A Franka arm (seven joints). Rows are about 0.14 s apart.
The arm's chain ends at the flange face. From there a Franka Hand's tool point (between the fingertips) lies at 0.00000 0.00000 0.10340 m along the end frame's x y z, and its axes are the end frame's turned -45 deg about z.
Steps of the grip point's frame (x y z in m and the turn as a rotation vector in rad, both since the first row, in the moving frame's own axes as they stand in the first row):
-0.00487 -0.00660 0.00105 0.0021 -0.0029 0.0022
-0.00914 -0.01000 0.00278 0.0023 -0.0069 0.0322
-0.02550 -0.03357 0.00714 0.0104 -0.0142 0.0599
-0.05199 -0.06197 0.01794 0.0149 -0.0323 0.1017
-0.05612 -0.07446 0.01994 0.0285 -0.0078 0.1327
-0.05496 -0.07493 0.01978 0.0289 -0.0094 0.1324
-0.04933 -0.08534 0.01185 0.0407 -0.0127 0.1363
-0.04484 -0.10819 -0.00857 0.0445 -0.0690 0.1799
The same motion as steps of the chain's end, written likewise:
-0.00774 -0.00128 0.00105 -0.0006 -0.0035 0.0022
-0.01286 -0.00093 0.00278 -0.0033 -0.0065 0.0322
-0.03996 -0.00593 0.00716 -0.0027 -0.0174 0.0599
-0.07707 -0.00815 0.01801 -0.0123 -0.0334 0.1017
-0.08979 -0.01128 0.01999 0.0146 -0.0257 0.1327
-0.08915 -0.01251 0.01983 0.0138 -0.0271 0.1324
-0.09147 -0.02316 0.01194 0.0198 -0.0378 0.1363
-0.09980 -0.04583 -0.00822 -0.0173 -0.0803 0.1799

